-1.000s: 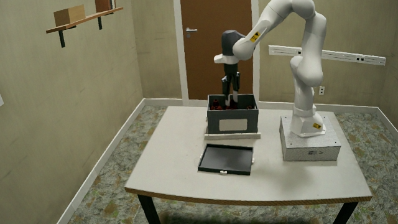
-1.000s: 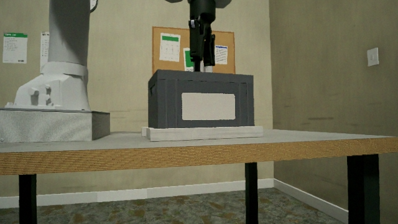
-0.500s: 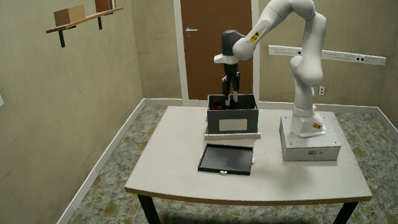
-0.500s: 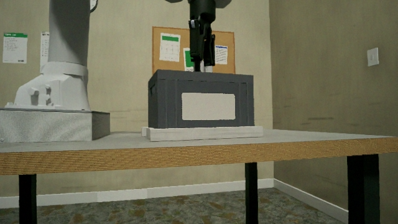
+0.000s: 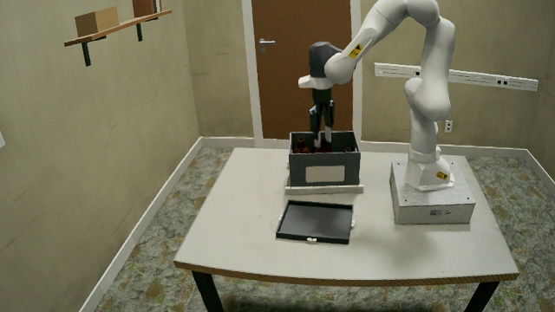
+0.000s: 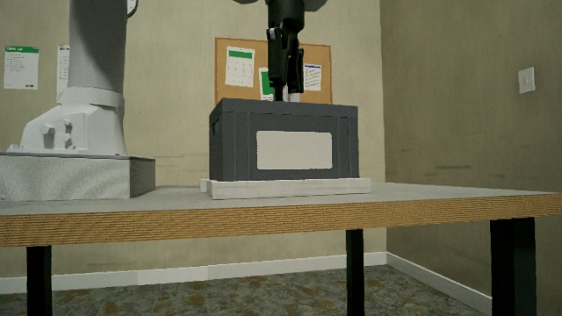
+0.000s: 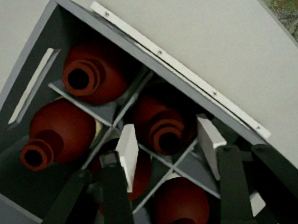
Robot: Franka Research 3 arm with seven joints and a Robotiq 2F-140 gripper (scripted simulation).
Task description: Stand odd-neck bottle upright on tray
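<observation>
Now: hand 10 mm past the dark grey crate, 40 mm to the right of it and 90 mm above it. The rest, counted from my hand: dark tray 20 mm behind, 330 mm to the left, 160 mm below.
</observation>
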